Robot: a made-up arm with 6 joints.
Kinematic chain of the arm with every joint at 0, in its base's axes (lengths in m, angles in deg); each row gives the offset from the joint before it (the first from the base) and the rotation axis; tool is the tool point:
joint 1: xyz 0 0 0.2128 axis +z
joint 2: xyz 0 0.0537 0 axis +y
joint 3: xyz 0 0 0.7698 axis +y
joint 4: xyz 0 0 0.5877 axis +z
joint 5: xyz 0 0 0 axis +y
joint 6: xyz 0 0 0.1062 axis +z
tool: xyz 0 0 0
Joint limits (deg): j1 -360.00..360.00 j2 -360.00..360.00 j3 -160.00..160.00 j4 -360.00..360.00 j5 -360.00..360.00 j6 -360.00..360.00
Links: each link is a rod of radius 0.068 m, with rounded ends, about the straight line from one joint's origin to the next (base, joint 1, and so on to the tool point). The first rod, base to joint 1, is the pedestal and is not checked.
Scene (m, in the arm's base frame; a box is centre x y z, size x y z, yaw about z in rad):
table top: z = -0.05
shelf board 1: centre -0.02 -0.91 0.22 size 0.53 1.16 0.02 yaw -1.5
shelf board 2: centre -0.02 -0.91 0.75 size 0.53 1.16 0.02 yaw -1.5
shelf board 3: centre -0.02 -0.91 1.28 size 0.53 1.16 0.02 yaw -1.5
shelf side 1: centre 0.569 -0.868 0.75 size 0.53 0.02 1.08 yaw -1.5
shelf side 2: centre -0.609 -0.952 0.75 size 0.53 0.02 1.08 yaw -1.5
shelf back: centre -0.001 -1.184 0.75 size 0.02 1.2 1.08 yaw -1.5
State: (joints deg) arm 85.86 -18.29 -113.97 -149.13 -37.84 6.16
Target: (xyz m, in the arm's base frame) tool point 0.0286 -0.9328 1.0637
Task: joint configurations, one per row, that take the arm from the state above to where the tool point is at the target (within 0.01 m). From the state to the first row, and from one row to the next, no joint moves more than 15 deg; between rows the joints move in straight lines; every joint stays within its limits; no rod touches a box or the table.
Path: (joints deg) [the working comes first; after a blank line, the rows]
Joints at the target: 96.90 -20.26 -63.49 -151.79 -36.62 6.16
Straight joint move there: touches shelf board 2.

1: 83.01 -7.60 -126.71 -148.39 -37.84 6.16
2: 80.16 3.09 -139.46 -147.64 -37.85 6.16
3: 86.90 8.31 -127.31 -148.82 -37.32 6.16
4: 93.65 13.54 -115.17 -149.99 -36.79 6.16
5: 100.39 18.76 -103.03 -151.16 -36.26 6.16
6: 99.23 5.75 -89.85 -151.37 -36.38 6.16
7: 98.06 -7.26 -76.67 -151.58 -36.50 6.16
8: 96.90 -20.26 -63.49 -151.79 -36.62 6.16

